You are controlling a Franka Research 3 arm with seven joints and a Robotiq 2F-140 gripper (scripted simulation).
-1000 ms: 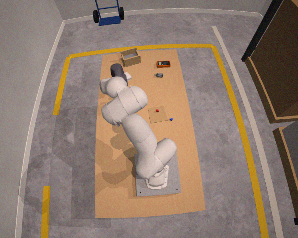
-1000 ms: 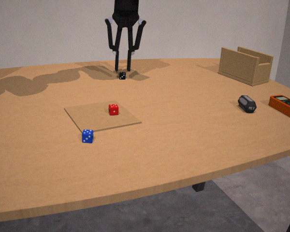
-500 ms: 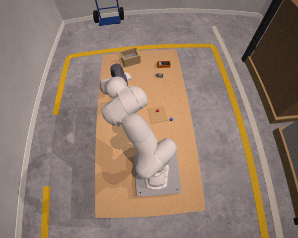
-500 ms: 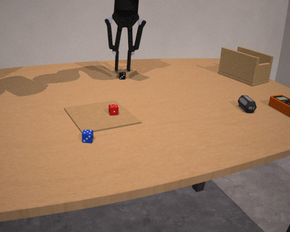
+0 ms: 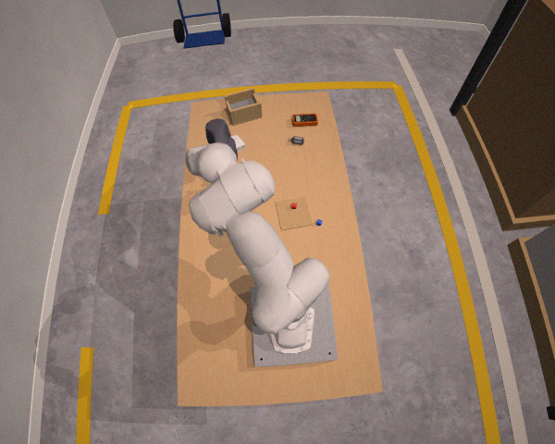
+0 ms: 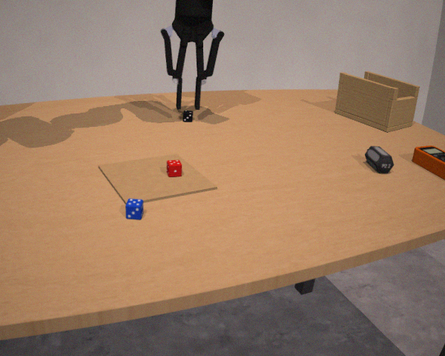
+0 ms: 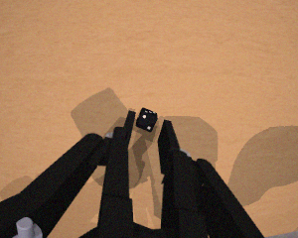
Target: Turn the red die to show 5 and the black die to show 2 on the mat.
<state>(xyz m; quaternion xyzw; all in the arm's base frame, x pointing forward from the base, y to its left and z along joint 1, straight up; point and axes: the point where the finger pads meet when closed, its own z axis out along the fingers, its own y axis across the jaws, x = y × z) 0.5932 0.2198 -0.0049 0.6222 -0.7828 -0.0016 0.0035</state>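
The black die is 5 cm below my hand. Round my hand: dark grey device: 31 cm to the right, 26 cm ahead, 4 cm below; red die: 27 cm to the right, 11 cm behind, 5 cm below; thin tan mat: 27 cm to the right, 14 cm behind, 6 cm below.
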